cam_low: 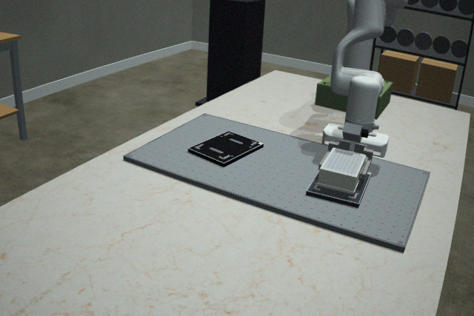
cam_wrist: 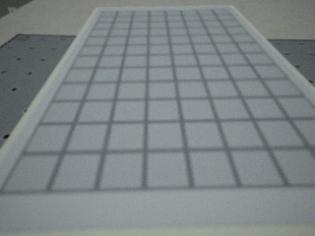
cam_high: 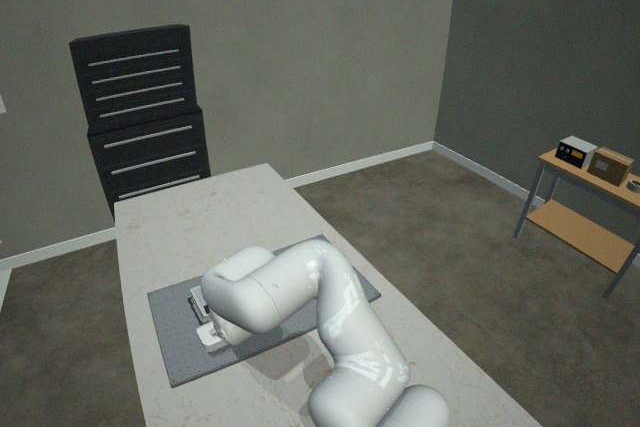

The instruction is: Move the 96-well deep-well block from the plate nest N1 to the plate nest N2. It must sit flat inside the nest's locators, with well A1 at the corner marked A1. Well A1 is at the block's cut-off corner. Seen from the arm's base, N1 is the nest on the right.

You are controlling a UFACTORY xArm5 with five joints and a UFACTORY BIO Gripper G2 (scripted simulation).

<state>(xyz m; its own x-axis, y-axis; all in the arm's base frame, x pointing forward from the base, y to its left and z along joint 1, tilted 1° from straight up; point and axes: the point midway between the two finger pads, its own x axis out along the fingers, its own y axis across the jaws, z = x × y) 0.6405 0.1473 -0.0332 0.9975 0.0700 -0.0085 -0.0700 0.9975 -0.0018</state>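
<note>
Right now the plate nest N2 is 1 cm ahead of my hand and 3 cm below it. Round my hand: white 96-well deep-well block (1 cm ahead); then black plate nest N1 (1 cm behind, 31 cm to the right, 3 cm below).
</note>
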